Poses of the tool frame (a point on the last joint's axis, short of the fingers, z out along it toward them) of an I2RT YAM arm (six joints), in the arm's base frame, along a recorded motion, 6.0 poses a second.
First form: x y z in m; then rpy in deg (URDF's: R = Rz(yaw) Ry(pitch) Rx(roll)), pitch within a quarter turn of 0, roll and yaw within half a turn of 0.
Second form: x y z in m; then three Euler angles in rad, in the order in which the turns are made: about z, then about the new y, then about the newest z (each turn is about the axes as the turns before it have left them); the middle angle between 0 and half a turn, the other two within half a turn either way. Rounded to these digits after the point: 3 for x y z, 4 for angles.
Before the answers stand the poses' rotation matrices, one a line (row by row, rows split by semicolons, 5 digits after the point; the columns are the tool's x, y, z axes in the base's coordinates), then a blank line. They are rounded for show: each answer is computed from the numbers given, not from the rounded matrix.
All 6 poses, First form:
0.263 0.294 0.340 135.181 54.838 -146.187
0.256 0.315 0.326 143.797 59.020 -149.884
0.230 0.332 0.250 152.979 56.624 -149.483
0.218 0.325 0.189 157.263 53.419 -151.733
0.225 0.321 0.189 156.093 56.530 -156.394
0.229 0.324 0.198 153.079 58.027 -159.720
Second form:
-0.47848 -0.87352 0.08957; -0.32047 0.26868 0.90835; -0.81753 0.40593 -0.40850
-0.44525 -0.84291 0.30207; -0.25827 0.44392 0.85804; -0.85735 0.30403 -0.41536
-0.47393 -0.77920 0.41017; -0.27935 0.57479 0.76914; -0.83508 0.24993 -0.49008
-0.52489 -0.71013 0.46925; -0.28223 0.66532 0.69115; -0.80302 0.23034 -0.54965
-0.50535 -0.67585 0.53651; -0.22085 0.70233 0.67672; -0.83417 0.22350 -0.50418
-0.49669 -0.66931 0.55255; -0.18354 0.70324 0.68686; -0.84830 0.23975 -0.47214

0.263 0.294 0.340 1.4725 1.9916 0.4609
0.256 0.315 0.326 1.2323 1.9991 0.3408
0.230 0.332 0.250 1.0809 2.0830 0.2908
0.218 0.325 0.189 0.9743 2.1527 0.2793
0.225 0.321 0.189 0.9005 2.0992 0.2618
0.229 0.324 0.198 0.8933 2.0625 0.2754

